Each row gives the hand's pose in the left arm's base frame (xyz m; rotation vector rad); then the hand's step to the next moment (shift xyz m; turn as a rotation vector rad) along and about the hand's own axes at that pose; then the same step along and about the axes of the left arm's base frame.
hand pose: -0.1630 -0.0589 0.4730 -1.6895 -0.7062 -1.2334
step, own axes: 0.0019 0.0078 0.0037 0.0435 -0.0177 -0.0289
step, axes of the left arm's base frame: 0.0088 -0.0001 -0.0012 -0.0124 -0.0209 0.0495
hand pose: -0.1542 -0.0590 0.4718 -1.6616 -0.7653 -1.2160
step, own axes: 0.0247 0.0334 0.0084 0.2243 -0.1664 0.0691
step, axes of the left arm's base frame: 0.0401 -0.0062 0.0123 -0.0457 0.1220 0.2565
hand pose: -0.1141 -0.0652 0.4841 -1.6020 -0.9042 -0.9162
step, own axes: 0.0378 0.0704 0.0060 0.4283 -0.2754 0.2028
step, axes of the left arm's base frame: 0.0799 -0.0029 0.0046 -0.0407 0.2946 0.4604
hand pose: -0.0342 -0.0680 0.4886 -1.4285 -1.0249 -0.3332
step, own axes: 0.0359 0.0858 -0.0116 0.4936 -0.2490 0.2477
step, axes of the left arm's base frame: 0.0878 0.0185 -0.0271 -0.0018 0.3647 0.4837
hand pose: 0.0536 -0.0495 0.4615 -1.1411 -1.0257 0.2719
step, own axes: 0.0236 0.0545 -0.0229 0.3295 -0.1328 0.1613
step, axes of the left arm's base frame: 0.0472 0.0252 -0.0345 0.0121 0.2557 0.2945
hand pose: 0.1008 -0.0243 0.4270 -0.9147 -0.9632 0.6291
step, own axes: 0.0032 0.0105 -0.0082 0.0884 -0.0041 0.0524
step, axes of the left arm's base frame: 0.0081 0.0046 -0.0100 -0.0068 0.0873 0.0540
